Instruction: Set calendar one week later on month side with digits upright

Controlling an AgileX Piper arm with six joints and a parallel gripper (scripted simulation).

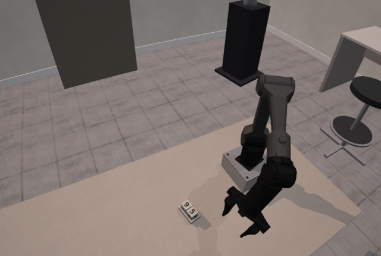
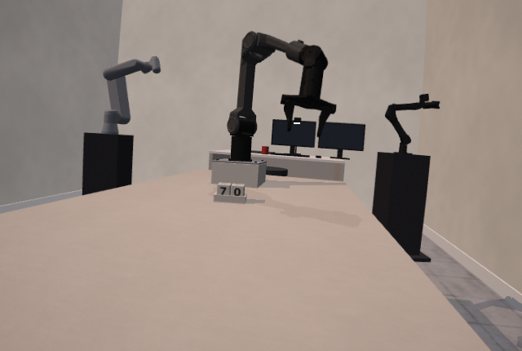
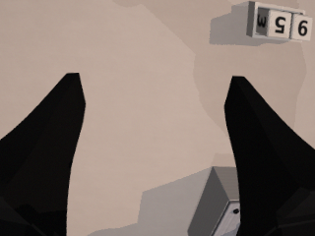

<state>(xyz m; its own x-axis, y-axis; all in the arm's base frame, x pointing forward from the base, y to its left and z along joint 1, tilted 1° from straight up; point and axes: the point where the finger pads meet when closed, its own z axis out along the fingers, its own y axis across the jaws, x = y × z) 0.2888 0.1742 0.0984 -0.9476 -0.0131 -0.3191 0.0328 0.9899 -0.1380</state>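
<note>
Right now my hand is 190 mm to the left of the white number cube, 160 mm above it and 20 mm short of it. Round my hand: tray (180 mm to the right, 180 mm below, 20 mm ahead).
</note>
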